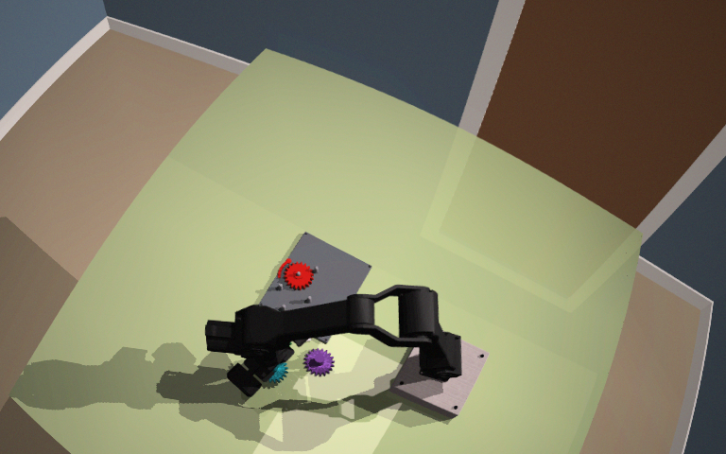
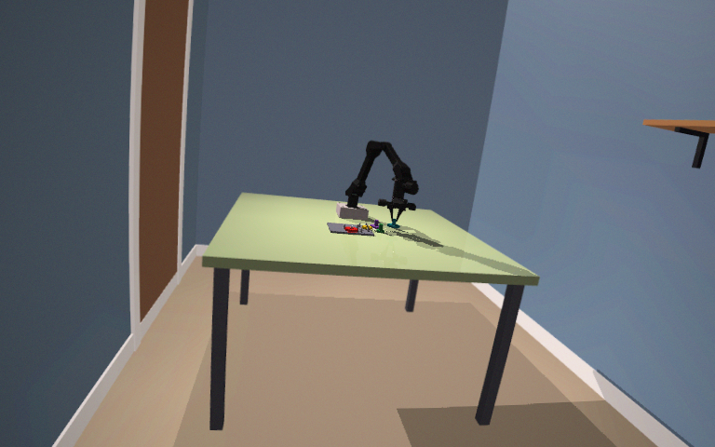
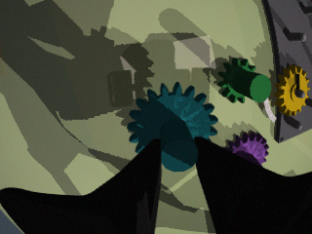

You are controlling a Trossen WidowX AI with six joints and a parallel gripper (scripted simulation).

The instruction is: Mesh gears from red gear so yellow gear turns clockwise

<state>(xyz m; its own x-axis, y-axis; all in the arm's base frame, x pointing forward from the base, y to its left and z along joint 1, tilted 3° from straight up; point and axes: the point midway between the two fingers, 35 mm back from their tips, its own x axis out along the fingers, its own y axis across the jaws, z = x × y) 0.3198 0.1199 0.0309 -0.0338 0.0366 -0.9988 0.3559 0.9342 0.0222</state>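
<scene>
The grey board lies 22 cm to the right of my gripper tip, 5 cm below it and 2 cm behind it. From my gripper tip the other things lie so: purple gear 8 cm behind, 6 cm to the right, 4 cm below; green gear 7 cm to the right, 4 cm below; teal gear 1 cm below.
</scene>
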